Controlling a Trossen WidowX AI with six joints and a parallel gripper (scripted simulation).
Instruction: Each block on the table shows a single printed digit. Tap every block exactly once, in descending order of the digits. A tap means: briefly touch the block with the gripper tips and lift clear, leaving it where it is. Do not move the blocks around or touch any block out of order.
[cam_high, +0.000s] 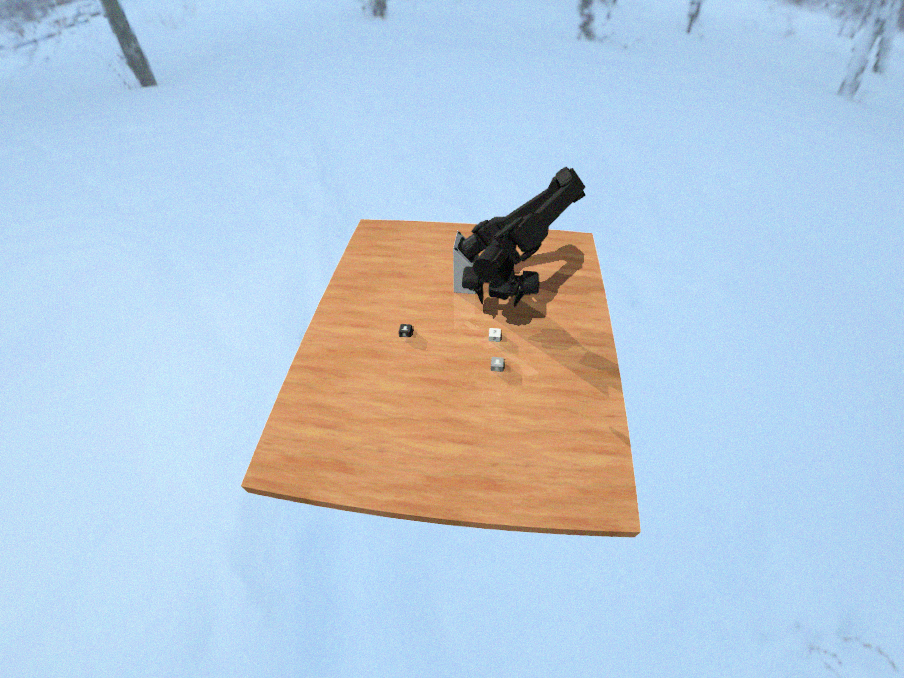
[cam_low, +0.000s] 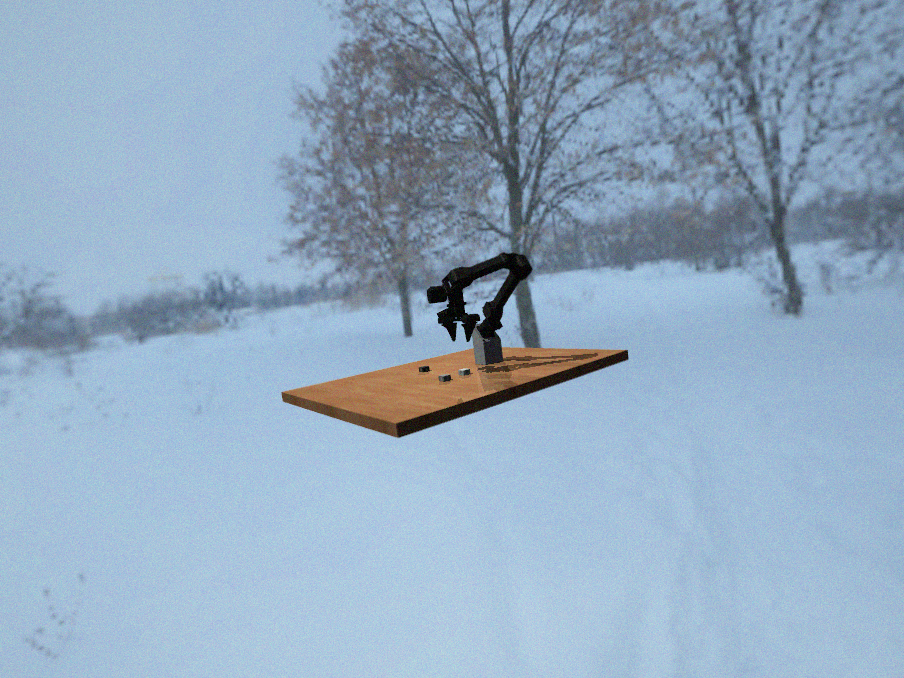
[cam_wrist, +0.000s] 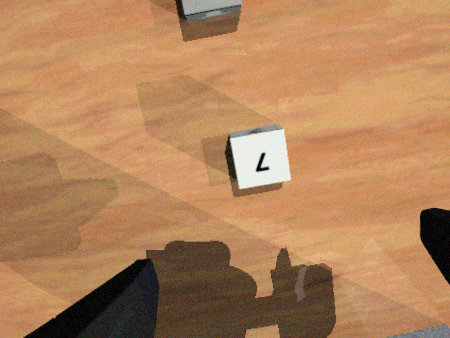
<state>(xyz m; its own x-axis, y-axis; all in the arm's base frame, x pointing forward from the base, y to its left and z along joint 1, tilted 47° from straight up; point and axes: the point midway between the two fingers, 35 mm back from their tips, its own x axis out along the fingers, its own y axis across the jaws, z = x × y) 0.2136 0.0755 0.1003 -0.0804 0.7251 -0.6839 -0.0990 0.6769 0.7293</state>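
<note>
The black block lies 30 mm ahead of my gripper tip, 250 mm to the right of it and 120 mm below it. Also, from my gripper tip: white block 120 mm below; grey block 100 mm ahead, 20 mm to the left, 120 mm below.
</note>
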